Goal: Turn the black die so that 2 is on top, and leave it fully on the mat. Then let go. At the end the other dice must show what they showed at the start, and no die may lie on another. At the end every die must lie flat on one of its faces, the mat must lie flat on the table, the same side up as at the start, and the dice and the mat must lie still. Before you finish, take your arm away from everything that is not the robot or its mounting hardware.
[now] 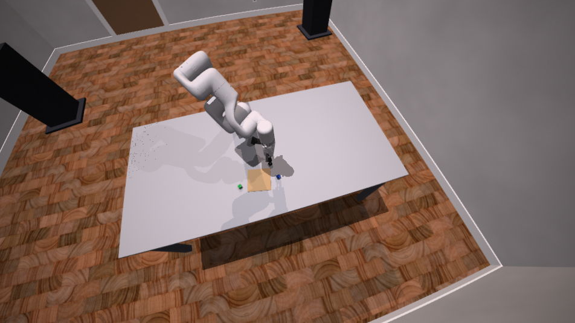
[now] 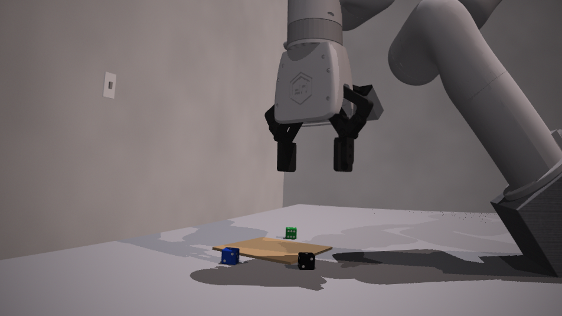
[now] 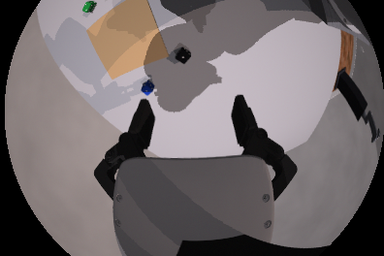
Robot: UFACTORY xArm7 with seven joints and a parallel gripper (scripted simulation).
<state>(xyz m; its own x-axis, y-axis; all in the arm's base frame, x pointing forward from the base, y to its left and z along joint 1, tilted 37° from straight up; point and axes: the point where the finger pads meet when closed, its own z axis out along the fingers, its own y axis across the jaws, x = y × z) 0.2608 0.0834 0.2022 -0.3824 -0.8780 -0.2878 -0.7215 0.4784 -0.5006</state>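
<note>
Now: the black die 13 cm below my hand, 1 cm to the right of it and 1 cm ahead of it. From my hand the other things lie so: green die: 23 cm to the right, 13 cm below, 7 cm ahead; then blue die: 13 cm below, 11 cm ahead; then tan mat: 14 cm below, 11 cm to the right, 7 cm ahead.
</note>
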